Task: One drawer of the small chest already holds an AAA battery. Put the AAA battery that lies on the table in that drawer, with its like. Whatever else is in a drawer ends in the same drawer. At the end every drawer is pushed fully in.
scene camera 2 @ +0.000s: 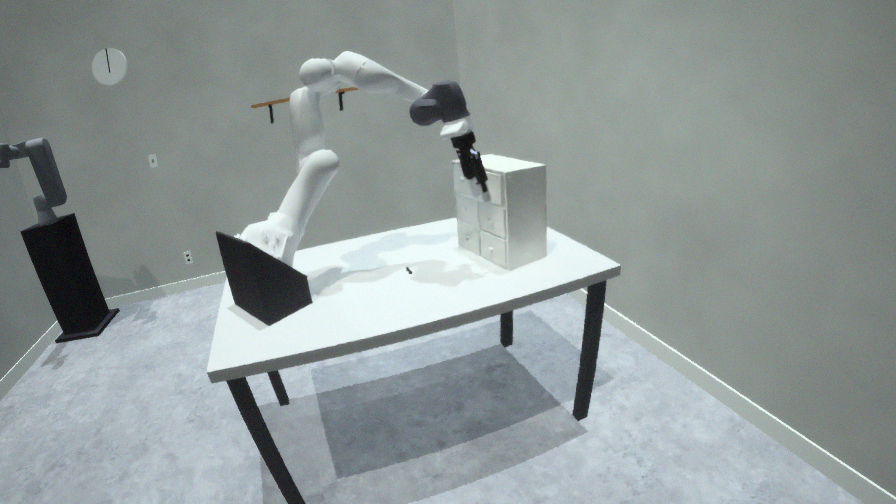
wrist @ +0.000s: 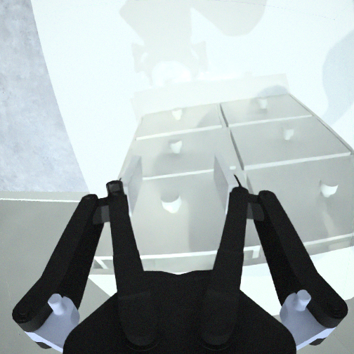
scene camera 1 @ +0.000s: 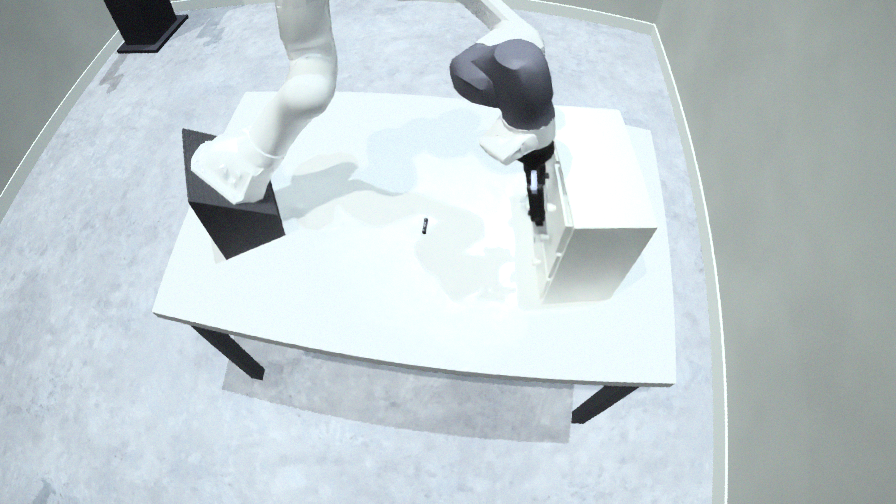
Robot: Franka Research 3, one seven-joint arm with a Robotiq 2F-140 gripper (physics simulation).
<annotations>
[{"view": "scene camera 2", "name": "my gripper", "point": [482,198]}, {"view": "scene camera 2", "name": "white chest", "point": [525,182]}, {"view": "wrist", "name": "my gripper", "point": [177,166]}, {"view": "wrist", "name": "drawer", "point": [178,220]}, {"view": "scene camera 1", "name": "my gripper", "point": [541,215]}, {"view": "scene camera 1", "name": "white chest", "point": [613,220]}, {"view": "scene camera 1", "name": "drawer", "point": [558,207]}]
</annotations>
